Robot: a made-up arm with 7 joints.
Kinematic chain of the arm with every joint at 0, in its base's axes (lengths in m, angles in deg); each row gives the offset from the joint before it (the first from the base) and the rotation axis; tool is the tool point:
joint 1: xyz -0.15 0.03 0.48 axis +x
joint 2: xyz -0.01 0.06 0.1 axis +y
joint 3: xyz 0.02 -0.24 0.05 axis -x
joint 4: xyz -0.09 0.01 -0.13 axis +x
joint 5: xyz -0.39 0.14 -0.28 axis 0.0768 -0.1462 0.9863
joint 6: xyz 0 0.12 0.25 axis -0.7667 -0.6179 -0.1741
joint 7: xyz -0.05 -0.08 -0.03 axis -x
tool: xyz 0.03 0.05 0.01
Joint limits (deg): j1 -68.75..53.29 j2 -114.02..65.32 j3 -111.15..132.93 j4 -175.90..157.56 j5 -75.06..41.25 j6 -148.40..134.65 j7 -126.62..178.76
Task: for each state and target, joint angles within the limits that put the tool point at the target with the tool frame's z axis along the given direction. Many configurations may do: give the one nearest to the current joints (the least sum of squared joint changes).
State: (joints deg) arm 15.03 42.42 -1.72 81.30 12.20 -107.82 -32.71
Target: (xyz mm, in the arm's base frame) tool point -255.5 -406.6 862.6 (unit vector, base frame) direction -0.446 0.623 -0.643
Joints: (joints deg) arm 42.73 60.58 2.93 76.97 -12.55 -101.04 -5.53
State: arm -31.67 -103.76 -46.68 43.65 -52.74 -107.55 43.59
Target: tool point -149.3 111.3 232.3 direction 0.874 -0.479 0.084
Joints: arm 0.45 -107.37 -33.17 20.58 -64.52 -106.33 6.64
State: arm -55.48 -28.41 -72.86 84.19 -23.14 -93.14 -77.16
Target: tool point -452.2 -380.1 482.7 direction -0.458 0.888 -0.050
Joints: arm -49.96 -66.13 -82.64 99.92 8.86 -93.46 -46.05
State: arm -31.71 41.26 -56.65 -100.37 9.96 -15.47 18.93
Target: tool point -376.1 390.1 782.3 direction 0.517 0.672 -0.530
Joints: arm -32.10 65.32 -89.72 -102.14 -34.47 30.45 23.65
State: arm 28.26 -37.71 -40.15 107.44 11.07 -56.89 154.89
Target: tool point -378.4 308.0 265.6 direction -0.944 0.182 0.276
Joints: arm 53.29 -80.07 -13.59 76.99 -21.16 -49.25 154.36
